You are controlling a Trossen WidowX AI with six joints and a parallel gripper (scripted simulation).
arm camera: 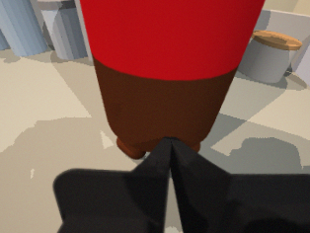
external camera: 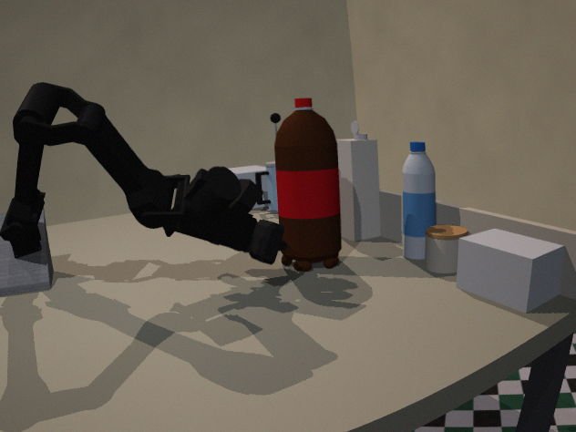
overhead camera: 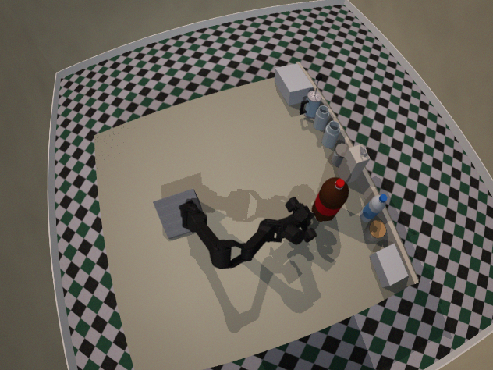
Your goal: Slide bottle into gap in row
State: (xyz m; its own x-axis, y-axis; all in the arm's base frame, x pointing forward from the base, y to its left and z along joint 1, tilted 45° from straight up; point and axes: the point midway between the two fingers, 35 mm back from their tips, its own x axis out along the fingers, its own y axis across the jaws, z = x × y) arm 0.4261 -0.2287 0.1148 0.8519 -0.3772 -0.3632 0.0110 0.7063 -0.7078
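Now: hand 90 mm below the brown cola bottle and 90 mm short of it. The rest, counted from my hand: blue-capped water bottle: 260 mm ahead, 110 mm to the right, 50 mm above; french press: 490 mm to the left, 310 mm ahead, 80 mm above; cork-lidded jar: 240 mm ahead, 200 mm to the right, 30 mm below.
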